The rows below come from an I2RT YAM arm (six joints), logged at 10 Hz.
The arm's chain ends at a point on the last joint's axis. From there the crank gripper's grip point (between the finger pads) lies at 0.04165 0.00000 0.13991 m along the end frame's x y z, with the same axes.
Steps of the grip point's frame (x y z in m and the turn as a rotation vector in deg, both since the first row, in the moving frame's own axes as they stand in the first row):
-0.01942, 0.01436, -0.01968, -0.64, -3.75, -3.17
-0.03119, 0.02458, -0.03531, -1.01, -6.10, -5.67
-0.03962, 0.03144, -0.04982, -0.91, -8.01, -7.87
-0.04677, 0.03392, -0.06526, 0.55, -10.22, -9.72
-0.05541, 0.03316, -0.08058, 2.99, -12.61, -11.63
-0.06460, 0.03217, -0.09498, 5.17, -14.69, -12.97
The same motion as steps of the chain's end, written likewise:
-0.01016, 0.01483, -0.02211, -0.64, -3.75, -3.17
-0.01603, 0.02545, -0.03895, -1.01, -6.10, -5.67
-0.01954, 0.03353, -0.05427, -0.91, -8.01, -7.87
-0.02070, 0.04017, -0.07036, 0.55, -10.22, -9.72
-0.02250, 0.04581, -0.08584, 2.99, -12.61, -11.63
-0.02565, 0.05022, -0.09990, 5.17, -14.69, -12.97

